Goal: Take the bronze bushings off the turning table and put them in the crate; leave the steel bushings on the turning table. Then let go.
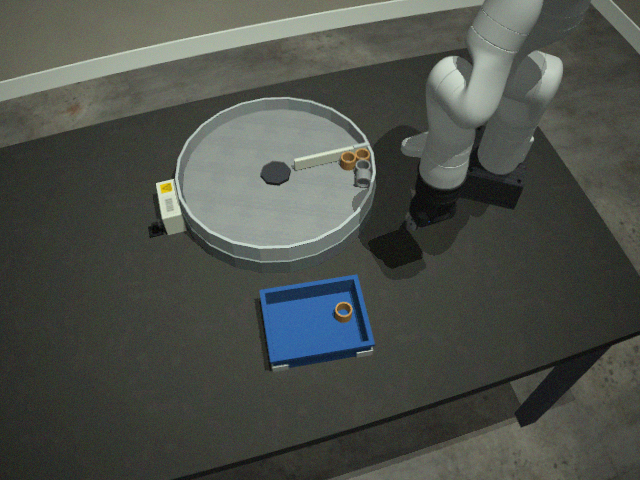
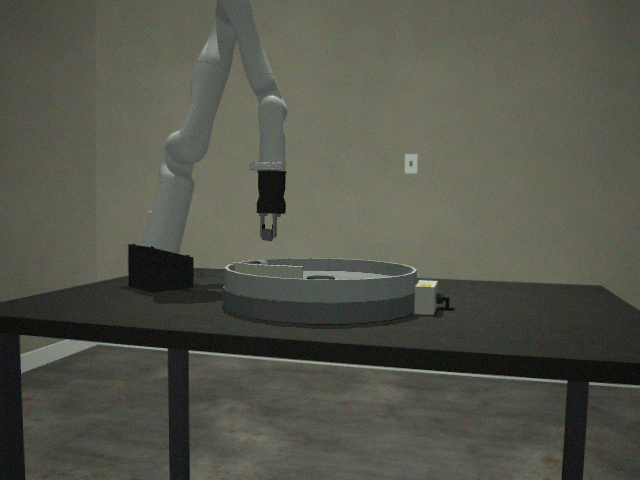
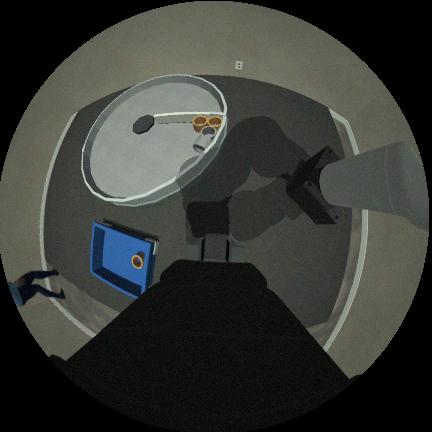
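Where they show: gripper, fingertip midpoint: (image 1: 420, 223) (image 2: 268, 237) (image 3: 214, 245); arm's base, origin of the base link: (image 1: 498, 155) (image 2: 161, 250) (image 3: 334, 183).
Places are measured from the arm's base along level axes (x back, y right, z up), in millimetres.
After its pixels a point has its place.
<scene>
Two bronze bushings (image 1: 348, 159) @[x -305, y 102, z -38 mm] (image 1: 363, 153) @[x -271, y 102, z -29 mm] (image 3: 199, 123) @[x -314, y 100, z -40 mm] (image 3: 214, 122) @[x -280, y 103, z -36 mm] stand side by side at the right rim of the grey turning table (image 1: 243, 211) @[x -552, y 25, z -42 mm] (image 2: 320, 289) @[x -524, y 306, z -30 mm] (image 3: 132, 169) @[x -449, y -27, z -42 mm], against the white bar. A steel bushing (image 1: 362, 174) @[x -298, y 30, z -10 mm] (image 3: 203, 139) @[x -291, y 33, z -10 mm] lies tipped just in front of them. A third bronze bushing (image 1: 343, 310) @[x -410, y -221, z -85 mm] (image 3: 137, 261) @[x -423, y -241, z -85 mm] sits in the blue crate (image 1: 368, 314) @[x -379, y -266, z -45 mm] (image 3: 112, 250) @[x -514, y -235, z -90 mm]. My gripper (image 2: 268, 233) @[x -243, y -148, z 35 mm] (image 3: 214, 245) @[x -243, y -148, z 35 mm] hangs well above the table, between the turning table's right rim and the robot base. It is shut on a small grey piece that looks like a steel bushing (image 2: 267, 235) @[x -247, y -131, z 41 mm] (image 3: 215, 250) @[x -242, y -150, z 57 mm].
A white bar (image 1: 317, 159) @[x -374, y 104, z -20 mm] runs from the dark hub (image 1: 274, 172) @[x -469, y 104, z -34 mm] to the rim. A white motor box (image 1: 170, 205) @[x -697, y 77, z -36 mm] (image 2: 426, 304) @[x -706, y 147, z -74 mm] sits at the turning table's left side. The black robot base (image 1: 496, 186) @[x -23, y -56, z -32 mm] (image 2: 160, 268) @[x -36, y 63, z -38 mm] stands at the right.
</scene>
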